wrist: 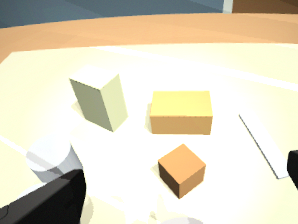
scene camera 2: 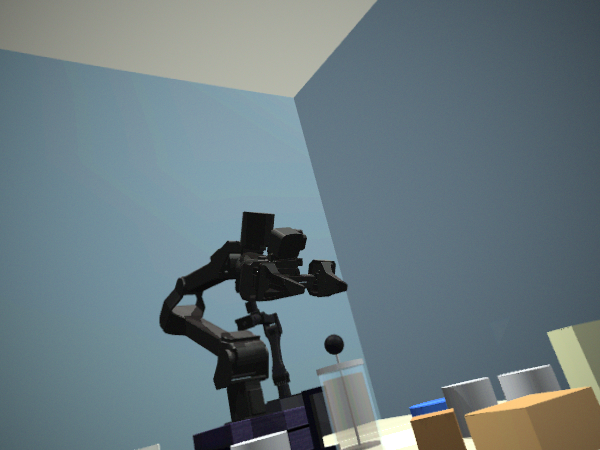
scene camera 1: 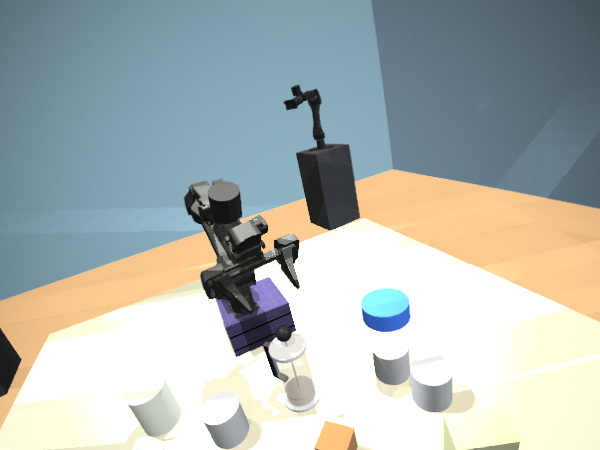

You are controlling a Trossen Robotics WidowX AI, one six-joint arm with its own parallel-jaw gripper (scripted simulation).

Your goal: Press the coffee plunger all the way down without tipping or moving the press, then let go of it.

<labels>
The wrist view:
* my gripper: 187, 171
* grey cylinder: 49, 157
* pale box: 98, 92
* orange cube: 180, 169
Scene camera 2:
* my gripper: 326, 288
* grey cylinder: 542, 379
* grey cylinder: 467, 397
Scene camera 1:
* my gripper: 275, 300
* glass coffee press: 287, 355
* grey cylinder: 431, 375
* blue lid: 383, 309
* grey cylinder: 390, 352
</labels>
